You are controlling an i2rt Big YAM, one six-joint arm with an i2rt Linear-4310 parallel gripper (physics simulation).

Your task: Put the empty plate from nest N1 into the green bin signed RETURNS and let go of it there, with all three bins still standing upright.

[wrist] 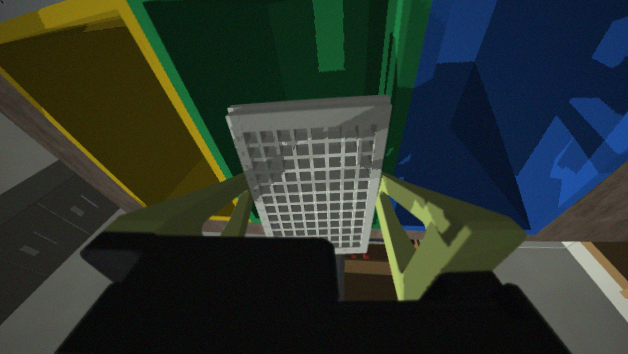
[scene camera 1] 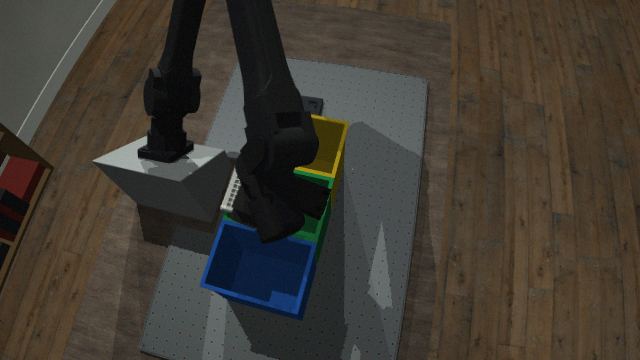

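Pixels of known places: gripper, fingertip midpoint: (wrist: 314, 177); arm's base, link origin: (scene camera 1: 166, 152).
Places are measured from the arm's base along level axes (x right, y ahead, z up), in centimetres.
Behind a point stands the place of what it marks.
Note:
My gripper (wrist: 314, 177) @[y 26.7, x 8.8, z 5.9 cm] is shut on the empty plate (wrist: 315, 170) @[y 28.3, x 9.3, z 7.0 cm] (scene camera 1: 231, 192) @[y 20.5, x 9.4, z 7.9 cm], a white plate with a grid of square wells, with one yellow-green finger at each long side. The plate is held roughly level above the green bin (scene camera 1: 324, 230) @[y 37.2, x 8.1, z -7.8 cm] (wrist: 225, 60) @[y 33.9, x 2.4, z 0.3 cm]; in the wrist view its near end reaches past the bin's near rim. In the scene view the arm hides most of the plate and the fingers. The green bin stands upright between the yellow bin (scene camera 1: 330, 120) @[y 34.9, x -10.8, z 5.3 cm] (wrist: 164, 80) @[y 34.0, x 1.3, z 5.3 cm] and the blue bin (scene camera 1: 270, 265) @[y 26.9, x 16.9, z -12.4 cm] (wrist: 450, 150) @[y 19.6, x 24.0, z -6.2 cm], both upright. The RETURNS sign and nest label N1 are not readable.
The bins stand in a row on a grey perforated board (scene camera 1: 385, 110) @[y 46.2, x -28.6, z -12.6 cm]. A dark flat piece (scene camera 1: 313, 104) @[y 27.5, x -26.1, z -11.5 cm] shows behind the yellow bin. A grey wedge-shaped pedestal (scene camera 1: 170, 185) @[y 6.9, x 9.5, z 5.4 cm] stands left of the bins. A bookshelf (scene camera 1: 45, 175) is at the far left.

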